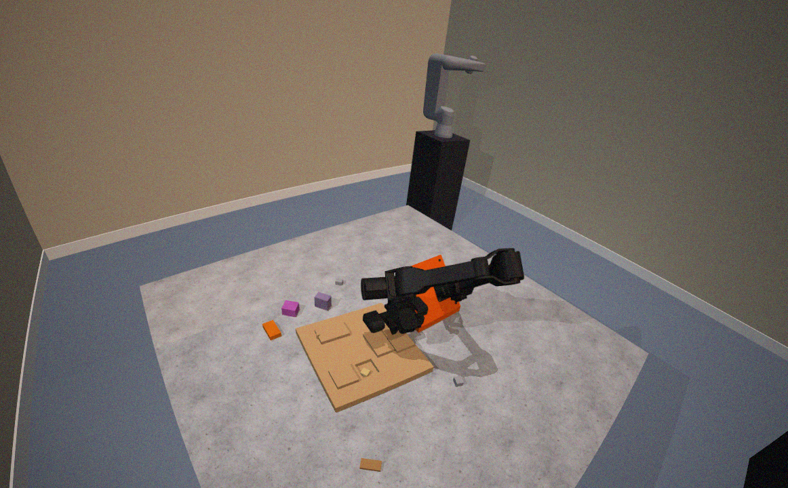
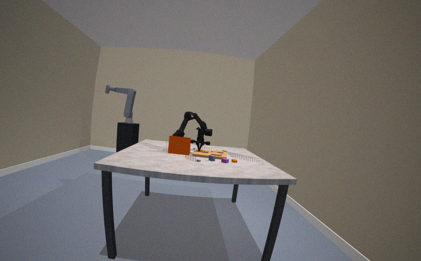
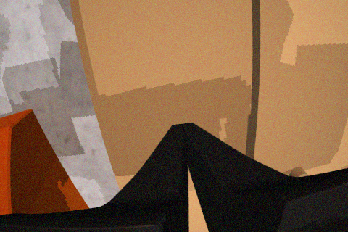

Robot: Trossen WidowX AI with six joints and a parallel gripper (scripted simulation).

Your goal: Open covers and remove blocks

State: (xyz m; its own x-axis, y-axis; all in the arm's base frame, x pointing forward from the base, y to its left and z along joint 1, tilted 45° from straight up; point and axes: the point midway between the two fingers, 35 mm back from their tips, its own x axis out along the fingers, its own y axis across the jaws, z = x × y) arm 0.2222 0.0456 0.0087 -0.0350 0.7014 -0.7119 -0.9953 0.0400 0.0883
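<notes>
My gripper tip is 11 cm short of the tan puzzle board and 2 cm to the left of it. Round my gripper tip: magenta block (25 cm to the right, 22 cm ahead, 1 cm below); then purple block (23 cm to the right, 11 cm ahead); then orange block (31 cm ahead, 20 cm to the right, 2 cm below).
</notes>
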